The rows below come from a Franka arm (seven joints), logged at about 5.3 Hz.
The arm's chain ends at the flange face. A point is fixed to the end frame.
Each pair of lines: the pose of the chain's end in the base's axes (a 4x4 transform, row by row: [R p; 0 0 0 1], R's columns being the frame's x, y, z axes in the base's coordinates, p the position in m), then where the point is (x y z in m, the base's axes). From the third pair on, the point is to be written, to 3 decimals.
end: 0.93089, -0.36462, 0.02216, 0.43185; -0.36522, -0.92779, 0.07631, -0.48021; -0.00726, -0.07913, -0.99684, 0.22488; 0, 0, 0, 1
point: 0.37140 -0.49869 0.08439
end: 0.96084, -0.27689, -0.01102, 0.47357; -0.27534, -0.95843, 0.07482, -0.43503; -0.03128, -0.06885, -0.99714, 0.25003; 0, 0, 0, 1
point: 0.41153 -0.45961 0.11118
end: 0.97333, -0.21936, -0.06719, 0.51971; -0.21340, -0.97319, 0.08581, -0.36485; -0.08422, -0.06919, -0.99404, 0.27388; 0, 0, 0, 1
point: 0.452 -0.392 0.138
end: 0.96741, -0.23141, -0.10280, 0.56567; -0.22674, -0.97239, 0.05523, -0.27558; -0.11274, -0.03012, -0.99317, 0.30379; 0, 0, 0, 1
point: 0.493 -0.306 0.171
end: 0.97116, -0.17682, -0.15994, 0.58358; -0.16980, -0.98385, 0.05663, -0.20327; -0.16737, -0.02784, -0.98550, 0.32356; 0, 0, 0, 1
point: 0.506 -0.237 0.195
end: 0.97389, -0.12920, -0.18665, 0.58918; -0.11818, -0.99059, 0.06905, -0.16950; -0.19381, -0.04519, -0.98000, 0.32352; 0, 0, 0, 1
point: 0.510 -0.204 0.196
